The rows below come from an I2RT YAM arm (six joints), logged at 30 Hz.
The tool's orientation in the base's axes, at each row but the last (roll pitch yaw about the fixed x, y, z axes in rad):
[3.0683 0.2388 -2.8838]
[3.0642 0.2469 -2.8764]
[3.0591 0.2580 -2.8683]
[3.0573 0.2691 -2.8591]
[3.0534 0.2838 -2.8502]
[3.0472 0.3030 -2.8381]
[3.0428 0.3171 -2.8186]
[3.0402 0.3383 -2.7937]
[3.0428 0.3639 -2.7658]
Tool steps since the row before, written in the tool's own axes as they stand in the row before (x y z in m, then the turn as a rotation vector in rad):
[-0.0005 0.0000 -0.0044 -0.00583 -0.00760 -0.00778]
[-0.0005 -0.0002 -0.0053 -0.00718 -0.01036 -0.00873]
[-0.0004 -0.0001 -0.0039 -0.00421 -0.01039 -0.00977]
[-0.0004 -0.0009 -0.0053 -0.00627 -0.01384 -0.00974]
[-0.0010 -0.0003 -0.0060 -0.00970 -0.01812 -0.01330]
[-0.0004 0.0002 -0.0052 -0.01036 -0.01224 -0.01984]
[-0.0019 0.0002 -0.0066 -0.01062 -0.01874 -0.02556]
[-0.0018 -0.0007 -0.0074 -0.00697 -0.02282 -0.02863]
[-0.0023 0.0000 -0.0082 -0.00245 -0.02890 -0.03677]
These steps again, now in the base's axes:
[-0.0005 -0.0005 0.0044 0.00591 -0.00687 0.00838]
[-0.0006 -0.0008 0.0052 0.00774 -0.00930 0.00942]
[-0.0005 -0.0006 0.0039 0.00475 -0.01026 0.00966]
[-0.0006 -0.0016 0.0051 0.00770 -0.01298 0.00990]
[-0.0004 -0.0010 0.0060 0.01132 -0.01667 0.01390]
[-0.0010 -0.0006 0.0051 0.00834 -0.01212 0.02084]
[-0.0001 -0.0005 0.0069 0.00931 -0.01921 0.02572]
[-0.0002 -0.0016 0.0075 0.00674 -0.02479 0.02700]
[-0.0004 -0.0010 0.0084 0.00284 -0.03369 0.03240]

